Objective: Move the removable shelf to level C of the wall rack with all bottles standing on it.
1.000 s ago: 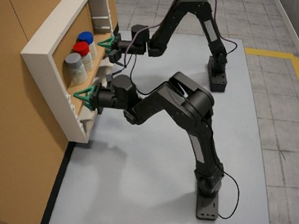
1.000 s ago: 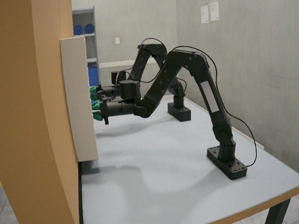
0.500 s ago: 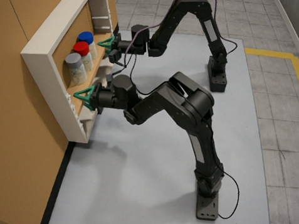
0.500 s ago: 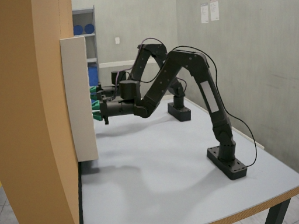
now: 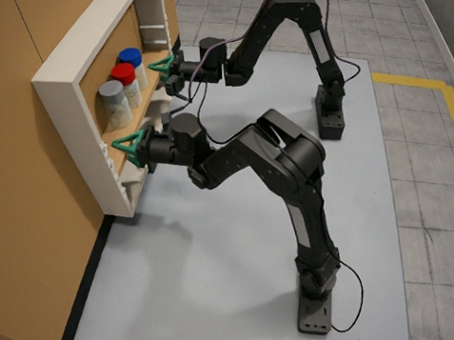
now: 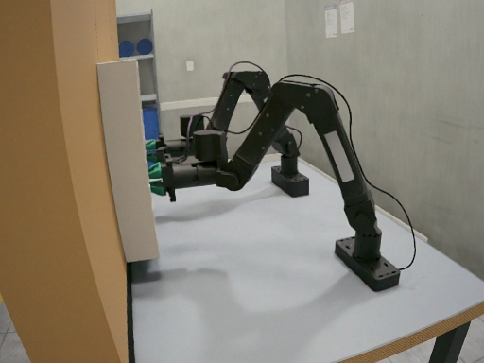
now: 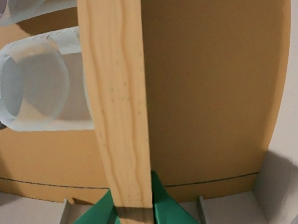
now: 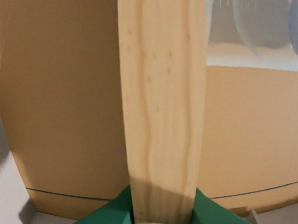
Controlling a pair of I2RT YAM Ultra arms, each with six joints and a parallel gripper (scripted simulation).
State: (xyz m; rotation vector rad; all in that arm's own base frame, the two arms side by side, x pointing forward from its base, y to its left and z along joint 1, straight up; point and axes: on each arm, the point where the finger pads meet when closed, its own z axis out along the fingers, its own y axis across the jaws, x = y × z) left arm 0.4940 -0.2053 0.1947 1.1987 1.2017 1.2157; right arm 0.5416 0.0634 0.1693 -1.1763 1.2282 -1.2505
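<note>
Now: left hand 1 cm short of the grey-capped bottle, 7 cm to the left of it and 6 cm below it. Round my left hand: wooden shelf (2 cm ahead, 15 cm to the right); red-capped bottle (2 cm ahead, 14 cm to the right, 6 cm above); white wall rack (2 cm ahead, 15 cm to the right, 6 cm above).
The blue-capped bottle lies 90 mm to the left of my right hand and 60 mm above it. Round my right hand: wooden shelf 10 mm behind, 150 mm to the left; red-capped bottle 10 mm behind, 150 mm to the left, 60 mm above; white wall rack 10 mm behind, 150 mm to the left, 60 mm above.
</note>
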